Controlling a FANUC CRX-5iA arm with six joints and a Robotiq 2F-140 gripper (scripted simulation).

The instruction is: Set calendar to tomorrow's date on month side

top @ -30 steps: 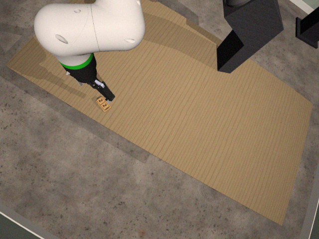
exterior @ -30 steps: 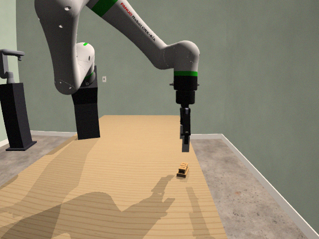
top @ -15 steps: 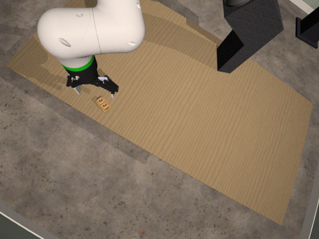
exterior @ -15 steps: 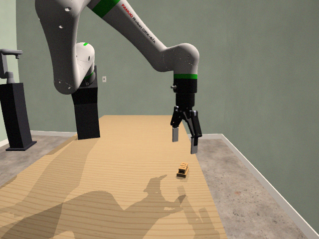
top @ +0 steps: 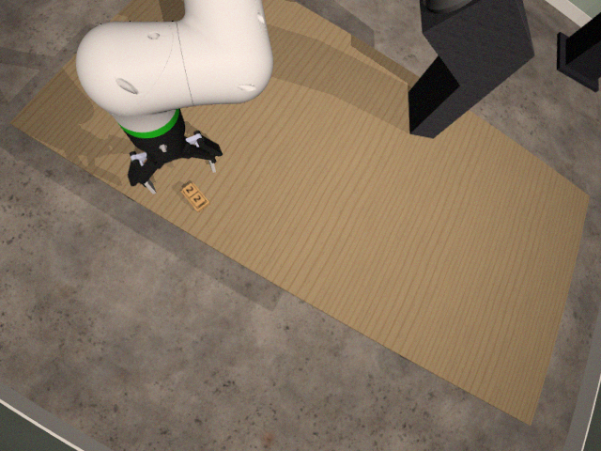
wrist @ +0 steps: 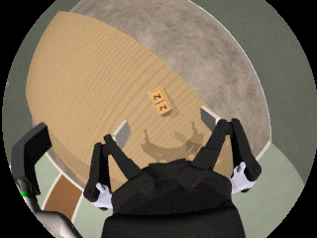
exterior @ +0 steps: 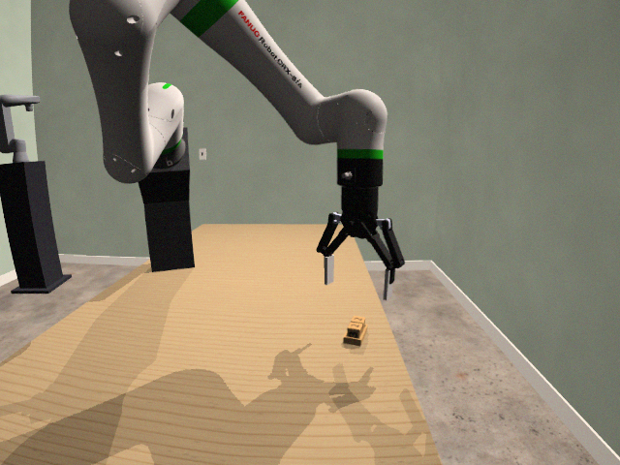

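My hand is 10 mm short of the wooden tray, 10 mm to the right of it and 130 mm above it.
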